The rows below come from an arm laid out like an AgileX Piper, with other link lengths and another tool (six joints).
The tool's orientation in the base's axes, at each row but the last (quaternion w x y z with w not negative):
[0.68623, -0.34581, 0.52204, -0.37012]
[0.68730, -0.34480, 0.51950, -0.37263]
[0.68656, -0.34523, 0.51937, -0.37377]
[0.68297, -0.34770, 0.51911, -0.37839]
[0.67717, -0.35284, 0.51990, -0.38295]
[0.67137, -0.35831, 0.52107, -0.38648]
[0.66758, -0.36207, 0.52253, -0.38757]
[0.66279, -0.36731, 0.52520, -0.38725]
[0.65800, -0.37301, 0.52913, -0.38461]
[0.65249, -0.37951, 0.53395, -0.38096]
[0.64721, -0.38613, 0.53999, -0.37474]
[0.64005, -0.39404, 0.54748, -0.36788]
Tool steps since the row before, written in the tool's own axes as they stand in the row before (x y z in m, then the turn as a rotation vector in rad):
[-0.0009, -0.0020, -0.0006, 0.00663, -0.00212, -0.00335]
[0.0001, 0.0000, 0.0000, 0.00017, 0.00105, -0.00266]
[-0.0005, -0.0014, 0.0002, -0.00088, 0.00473, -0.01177]
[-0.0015, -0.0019, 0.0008, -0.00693, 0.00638, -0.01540]
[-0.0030, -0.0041, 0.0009, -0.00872, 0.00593, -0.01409]
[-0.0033, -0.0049, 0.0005, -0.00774, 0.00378, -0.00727]
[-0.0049, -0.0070, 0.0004, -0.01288, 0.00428, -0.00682]
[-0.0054, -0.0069, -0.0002, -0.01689, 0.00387, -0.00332]
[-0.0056, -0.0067, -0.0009, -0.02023, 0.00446, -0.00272]
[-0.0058, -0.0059, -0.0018, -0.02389, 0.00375, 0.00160]
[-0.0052, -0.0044, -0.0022, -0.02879, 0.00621, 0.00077]
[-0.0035, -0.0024, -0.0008, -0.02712, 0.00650, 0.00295]
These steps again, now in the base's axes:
[-0.0010, -0.0002, 0.0020, -0.00237, -0.00709, -0.00195]
[0.0000, -0.0001, 0.0000, -0.00239, 0.00013, -0.00157]
[-0.0001, -0.0002, 0.0015, -0.01086, 0.00204, -0.00629]
[0.0002, 0.0005, 0.0025, -0.01519, 0.00783, -0.00582]
[-0.0002, 0.0009, 0.0051, -0.01428, 0.00931, -0.00438]
[-0.0007, 0.0008, 0.0058, -0.00777, 0.00802, -0.00152]
[-0.0013, 0.0014, 0.0083, -0.00805, 0.01288, 0.00026]
[-0.0019, 0.0019, 0.0084, -0.00527, 0.01659, 0.00290]
[-0.0024, 0.0021, 0.0082, -0.00509, 0.01990, 0.00384]
[-0.0031, 0.0026, 0.0074, -0.00141, 0.02328, 0.00658]
[-0.0032, 0.0026, 0.0058, -0.00273, 0.02866, 0.00627]
[-0.0013, 0.0021, 0.0035, -0.00034, 0.02749, 0.00551]

